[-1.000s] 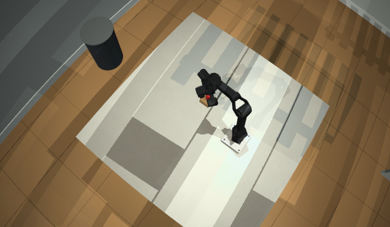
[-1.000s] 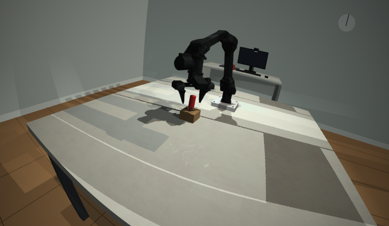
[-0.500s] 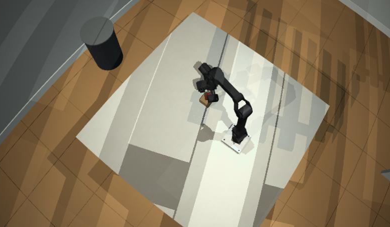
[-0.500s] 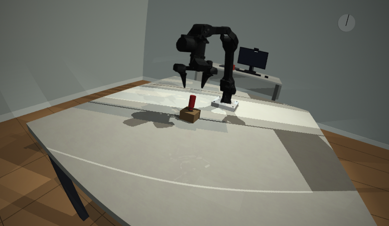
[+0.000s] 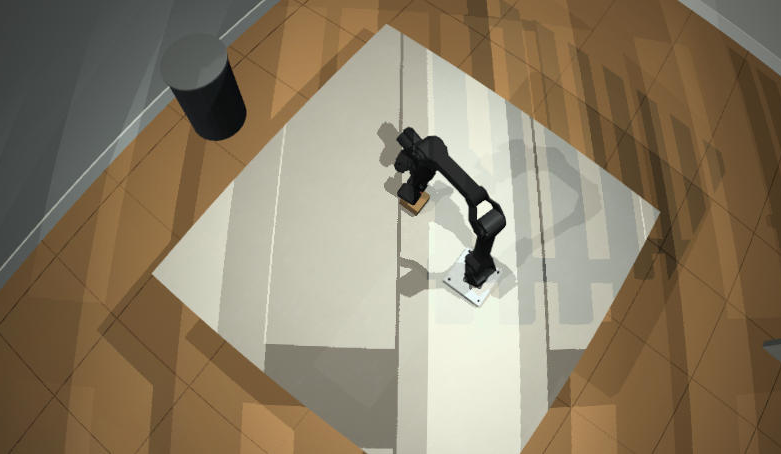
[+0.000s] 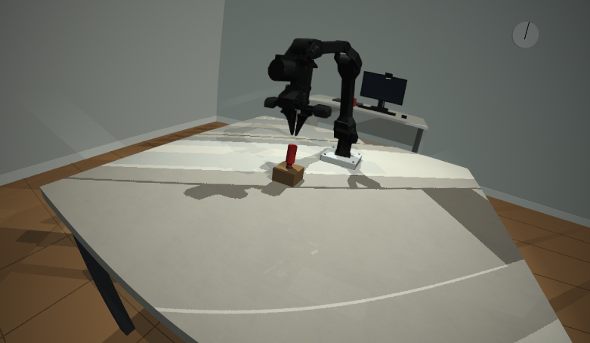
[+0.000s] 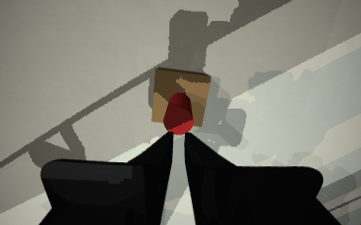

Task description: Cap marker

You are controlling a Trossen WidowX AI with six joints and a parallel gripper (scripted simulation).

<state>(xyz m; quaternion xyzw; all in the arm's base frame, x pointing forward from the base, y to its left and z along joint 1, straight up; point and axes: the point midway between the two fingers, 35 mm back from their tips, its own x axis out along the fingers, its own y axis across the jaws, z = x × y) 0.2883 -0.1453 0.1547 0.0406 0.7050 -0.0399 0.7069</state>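
Now: the red cap 6 cm below my gripper tip. Also, from my gripper tip: brown holder block (12 cm below).
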